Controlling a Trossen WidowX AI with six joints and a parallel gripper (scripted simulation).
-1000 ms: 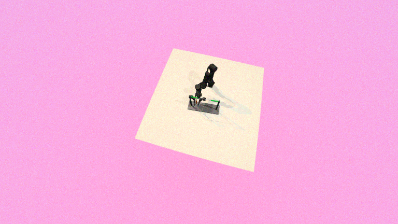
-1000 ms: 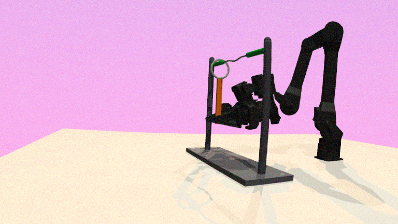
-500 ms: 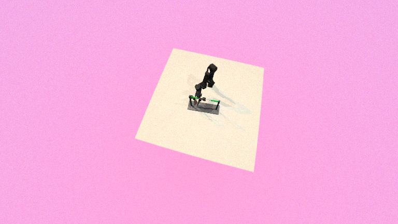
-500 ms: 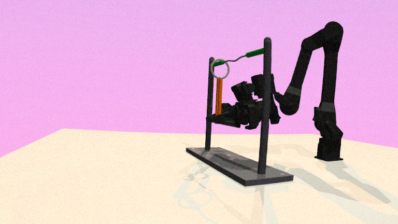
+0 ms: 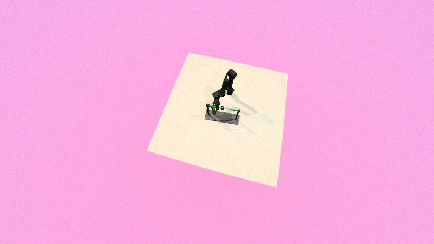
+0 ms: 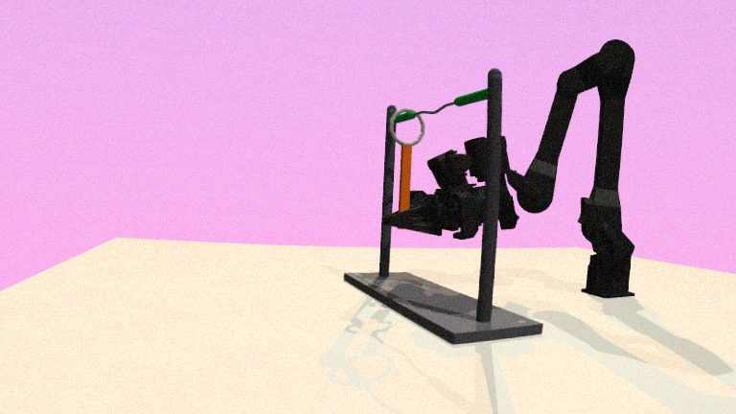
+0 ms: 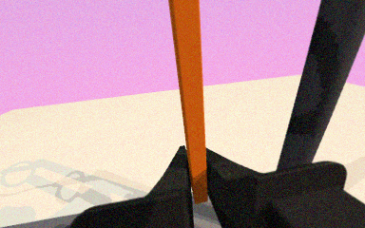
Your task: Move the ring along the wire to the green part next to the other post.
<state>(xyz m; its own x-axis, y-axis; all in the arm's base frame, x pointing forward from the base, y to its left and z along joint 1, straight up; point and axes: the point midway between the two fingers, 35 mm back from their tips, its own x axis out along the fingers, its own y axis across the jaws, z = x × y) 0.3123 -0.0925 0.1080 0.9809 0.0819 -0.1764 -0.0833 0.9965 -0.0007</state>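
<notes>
Now: gripper tip 80 mm to the right of the clamp rig, 40 mm below it and 40 mm past it.
</notes>
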